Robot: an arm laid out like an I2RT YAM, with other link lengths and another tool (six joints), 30 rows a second.
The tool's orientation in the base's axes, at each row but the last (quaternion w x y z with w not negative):
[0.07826 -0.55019 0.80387 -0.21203]
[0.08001 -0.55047 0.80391 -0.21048]
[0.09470 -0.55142 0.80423 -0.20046]
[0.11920 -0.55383 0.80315 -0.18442]
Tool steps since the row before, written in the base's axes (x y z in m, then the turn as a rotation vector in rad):
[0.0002 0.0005 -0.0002 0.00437 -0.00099 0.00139]
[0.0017 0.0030 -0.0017 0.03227 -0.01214 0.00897]
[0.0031 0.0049 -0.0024 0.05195 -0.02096 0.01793]
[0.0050 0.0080 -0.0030 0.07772 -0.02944 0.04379]
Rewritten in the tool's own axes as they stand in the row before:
[-0.0006 0.0001 0.0001 -0.00061 -0.00462 0.00057]
[-0.0036 0.0002 0.0014 -0.00022 -0.03501 0.00661]
[-0.0059 -0.0001 0.0023 0.00119 -0.05829 0.00780]
[-0.0093 -0.0004 0.0034 0.00021 -0.09386 -0.00398]

